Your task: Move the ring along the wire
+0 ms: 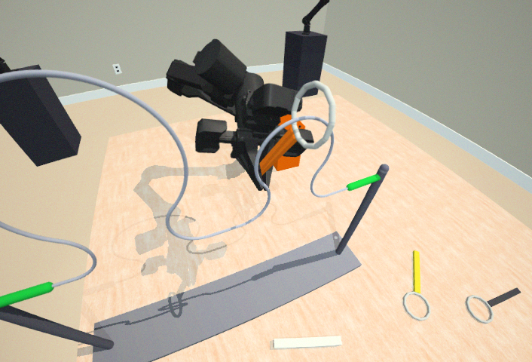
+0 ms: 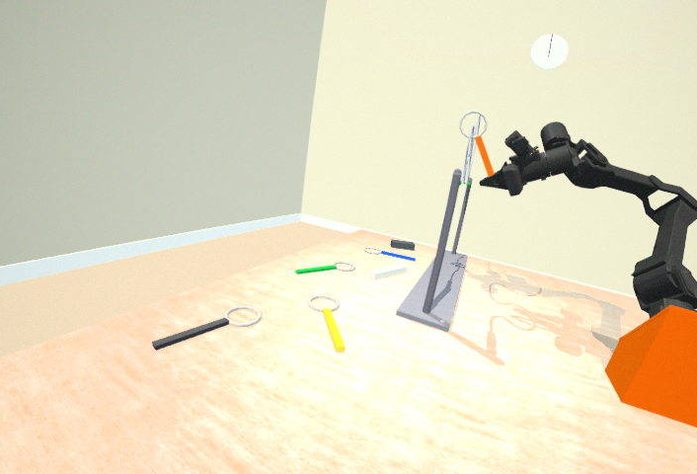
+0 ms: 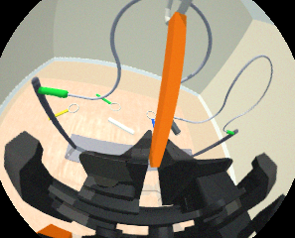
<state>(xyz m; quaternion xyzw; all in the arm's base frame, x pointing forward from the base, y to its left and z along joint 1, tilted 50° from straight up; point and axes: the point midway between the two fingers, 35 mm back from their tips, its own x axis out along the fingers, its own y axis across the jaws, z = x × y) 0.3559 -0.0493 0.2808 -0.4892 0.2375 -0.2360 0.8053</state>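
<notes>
The orange-handled ring is 90 mm above my gripper tip, 20 mm to the left of it and 20 mm ahead of it. Round my gripper tip: yellow-handled ring (310 mm to the left, 290 mm below, 230 mm ahead); then white bar (280 mm below, 180 mm ahead, 10 mm to the left); then dark-handled ring (450 mm to the left, 370 mm ahead, 290 mm below).
</notes>
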